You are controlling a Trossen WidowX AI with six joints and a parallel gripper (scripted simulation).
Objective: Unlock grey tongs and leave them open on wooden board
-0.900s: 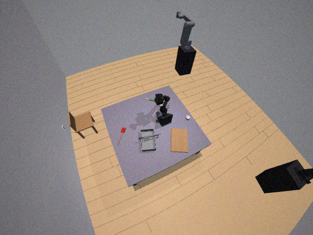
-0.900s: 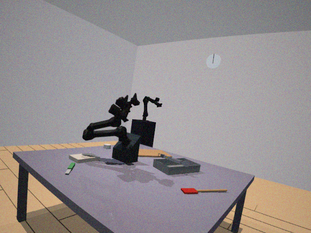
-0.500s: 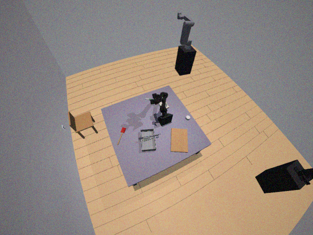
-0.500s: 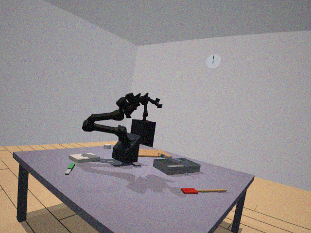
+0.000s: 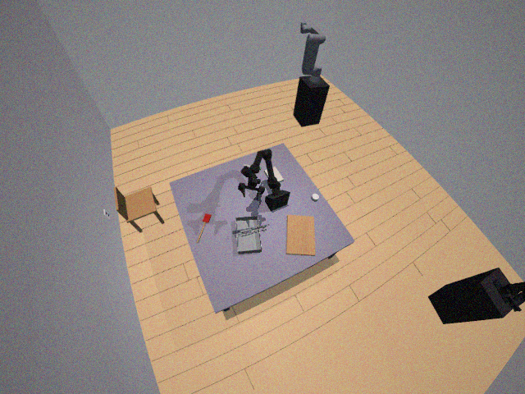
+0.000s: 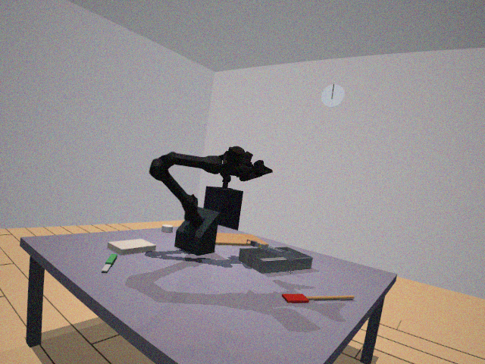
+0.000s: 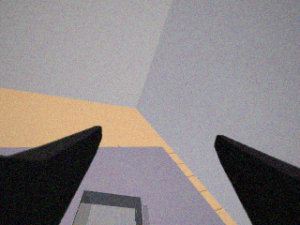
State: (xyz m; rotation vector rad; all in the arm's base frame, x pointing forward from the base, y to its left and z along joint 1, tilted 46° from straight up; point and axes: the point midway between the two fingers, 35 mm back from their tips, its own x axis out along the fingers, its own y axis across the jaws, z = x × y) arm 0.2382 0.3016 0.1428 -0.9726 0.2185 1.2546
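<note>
My gripper tip is 400 mm above the roasting tin, 90 mm to the right of it and 50 mm short of it. From my gripper tip the other things lie so: red spatula 420 mm below, 390 mm ahead, 120 mm to the right; then wooden board 420 mm below, 370 mm behind, 230 mm to the left.
</note>
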